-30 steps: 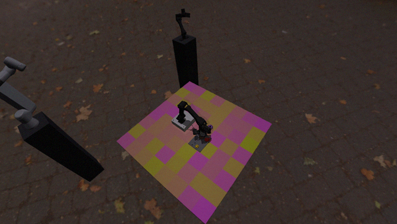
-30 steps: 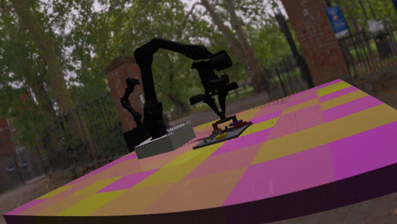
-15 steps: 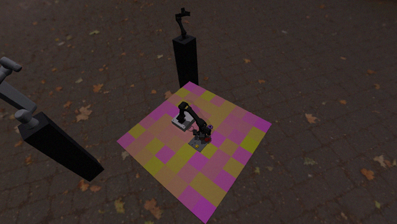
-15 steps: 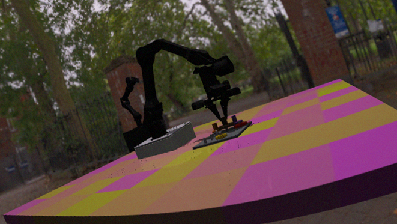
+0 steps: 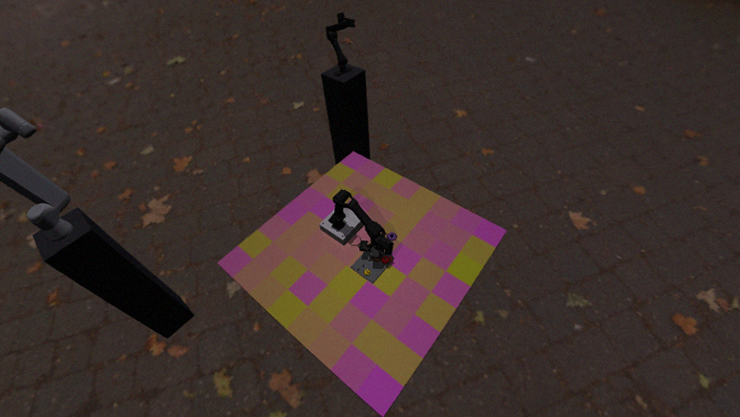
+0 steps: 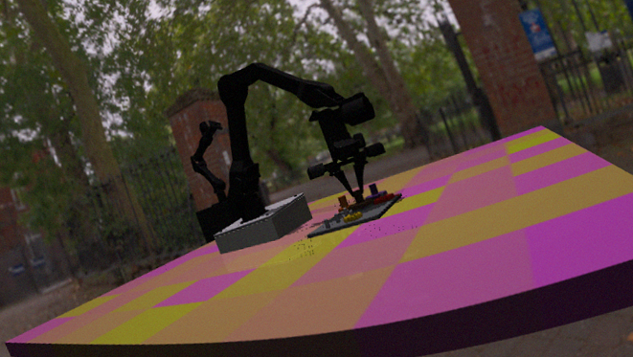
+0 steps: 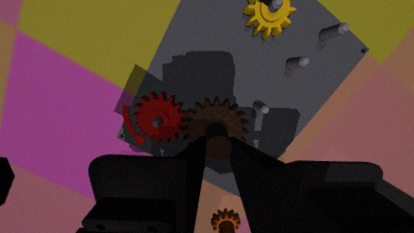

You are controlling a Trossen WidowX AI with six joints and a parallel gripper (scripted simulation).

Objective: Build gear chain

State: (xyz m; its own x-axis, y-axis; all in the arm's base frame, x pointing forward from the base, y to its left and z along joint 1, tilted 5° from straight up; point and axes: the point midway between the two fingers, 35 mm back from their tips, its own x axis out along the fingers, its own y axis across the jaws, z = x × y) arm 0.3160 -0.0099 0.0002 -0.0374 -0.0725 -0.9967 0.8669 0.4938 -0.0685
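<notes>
Now: the brown gear 1 cm below my gripper tip. Round my gripper tip: orange gear (11 cm to the left, 10 cm behind, 3 cm below); then red gear (5 cm ahead, 3 cm below, 2 cm to the left); then red arrow (7 cm ahead, 5 cm to the left, 3 cm below).
</notes>
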